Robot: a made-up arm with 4 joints.
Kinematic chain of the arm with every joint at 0, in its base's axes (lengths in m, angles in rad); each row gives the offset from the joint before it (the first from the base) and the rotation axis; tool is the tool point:
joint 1: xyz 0 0 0.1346 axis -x
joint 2: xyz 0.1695 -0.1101 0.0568 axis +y
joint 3: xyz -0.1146 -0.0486 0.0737 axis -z
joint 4: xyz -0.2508 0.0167 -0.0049 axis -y
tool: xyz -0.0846 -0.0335 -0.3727
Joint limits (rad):
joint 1: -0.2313..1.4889
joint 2: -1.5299..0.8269
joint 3: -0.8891..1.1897
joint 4: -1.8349..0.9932
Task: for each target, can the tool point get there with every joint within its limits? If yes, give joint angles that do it. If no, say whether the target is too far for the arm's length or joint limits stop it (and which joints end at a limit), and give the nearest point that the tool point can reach.
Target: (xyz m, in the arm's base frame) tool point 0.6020 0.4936 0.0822
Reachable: no: joint limits stop it (at a limit: joint 1, joint 2, joint 3) | nearest point 0.3990 0.3261 -0.0546 | short by 0.297 m
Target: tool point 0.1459 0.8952 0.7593
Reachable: no: too far | nearest point -0.0515 0.6199 0.6853 | short by 0.347 m
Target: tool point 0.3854 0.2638 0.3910
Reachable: no: joint limits stop it (at a limit: joint 1, joint 2, joint 4) | nearest point 0.3711 -0.0572 0.2939 | short by 0.336 m
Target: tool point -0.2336 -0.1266 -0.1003
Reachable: yes | joints 0.2471 -0.0157 0.3629 0.0744
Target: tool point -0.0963 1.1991 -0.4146
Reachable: no: too far | nearest point -0.0238 0.6427 -0.0563 | short by 0.666 m
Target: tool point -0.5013 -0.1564 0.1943
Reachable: yes | joints 1.0753 -0.0131 0.0870 -0.7149
